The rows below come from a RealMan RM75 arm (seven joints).
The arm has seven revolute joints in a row. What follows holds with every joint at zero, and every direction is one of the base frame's. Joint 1 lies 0.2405 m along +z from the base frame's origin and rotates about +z. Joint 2 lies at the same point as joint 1 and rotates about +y. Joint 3 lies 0.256 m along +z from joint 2 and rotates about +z. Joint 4 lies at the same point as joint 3 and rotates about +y. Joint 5 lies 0.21 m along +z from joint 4 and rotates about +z. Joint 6 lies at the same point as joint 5 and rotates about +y. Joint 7 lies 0.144 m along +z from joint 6 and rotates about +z. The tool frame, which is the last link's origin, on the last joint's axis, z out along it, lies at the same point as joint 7; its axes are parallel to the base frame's.
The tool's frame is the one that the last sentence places.
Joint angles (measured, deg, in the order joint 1, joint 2, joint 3, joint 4, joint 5, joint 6, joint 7), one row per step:
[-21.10, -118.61, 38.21, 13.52, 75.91, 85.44, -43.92]
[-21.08, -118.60, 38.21, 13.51, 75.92, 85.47, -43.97]
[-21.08, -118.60, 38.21, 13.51, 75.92, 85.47, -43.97]
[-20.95, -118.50, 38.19, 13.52, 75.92, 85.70, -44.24]
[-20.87, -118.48, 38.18, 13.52, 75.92, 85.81, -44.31]
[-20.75, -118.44, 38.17, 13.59, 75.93, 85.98, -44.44]
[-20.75, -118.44, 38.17, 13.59, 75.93, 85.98, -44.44]
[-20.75, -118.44, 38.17, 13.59, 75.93, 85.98, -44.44]
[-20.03, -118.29, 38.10, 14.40, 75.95, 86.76, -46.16]
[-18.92, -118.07, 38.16, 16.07, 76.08, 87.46, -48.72]
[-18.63, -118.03, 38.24, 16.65, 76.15, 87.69, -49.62]
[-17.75, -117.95, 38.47, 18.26, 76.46, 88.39, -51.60]
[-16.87, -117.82, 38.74, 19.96, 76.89, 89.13, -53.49]
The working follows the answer.
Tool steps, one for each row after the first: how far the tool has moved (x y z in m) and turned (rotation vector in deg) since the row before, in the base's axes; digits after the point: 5 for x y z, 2 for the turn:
[-0.00008, -0.00016, 0.00004, -0.03, -0.05, 0.01]
[0.00000, 0.00000, 0.00000, 0.00, 0.00, 0.00]
[-0.00057, -0.00076, 0.00094, -0.06, -0.22, 0.03]
[-0.00026, -0.00051, 0.00024, -0.01, -0.09, 0.01]
[-0.00035, -0.00063, 0.00062, 0.00, -0.10, -0.02]
[0.00000, 0.00000, 0.00000, 0.00, 0.00, 0.00]
[0.00000, 0.00000, 0.00000, 0.00, 0.00, 0.00]
[-0.00199, -0.00286, 0.00428, -0.26, -1.07, 0.22]
[-0.00344, -0.00345, 0.00682, -0.42, -0.97, 0.40]
[-0.00050, -0.00081, 0.00188, -0.25, -0.34, 0.02]
[-0.00139, -0.00297, 0.00471, -0.57, -0.52, -0.13]
[-0.00122, -0.00306, 0.00488, -0.64, -0.27, -0.28]

Tool pose at each row, in the base's axes (x y z in m, rotation vector in deg; rounded; the steps above come from the unrounded poses):
[-0.31248, 0.29469, 0.00227, -116.12, -30.47, -59.75]
[-0.31257, 0.29453, 0.00231, -116.13, -30.53, -59.79]
[-0.31257, 0.29453, 0.00231, -116.13, -30.53, -59.79]
[-0.31313, 0.29377, 0.00325, -116.07, -30.71, -60.00]
[-0.31339, 0.29325, 0.00349, -116.04, -30.77, -60.09]
[-0.31375, 0.29262, 0.00411, -116.01, -30.80, -60.21]
[-0.31375, 0.29262, 0.00411, -116.01, -30.80, -60.21]
[-0.31375, 0.29262, 0.00411, -116.01, -30.80, -60.21]
[-0.31574, 0.28976, 0.00839, -115.68, -31.73, -61.19]
[-0.31918, 0.28631, 0.01521, -115.43, -32.89, -61.95]
[-0.31968, 0.28550, 0.01709, -115.48, -33.25, -62.28]
[-0.32107, 0.28253, 0.02180, -115.80, -33.77, -62.86]
[-0.32229, 0.27947, 0.02668, -116.38, -34.06, -63.25]

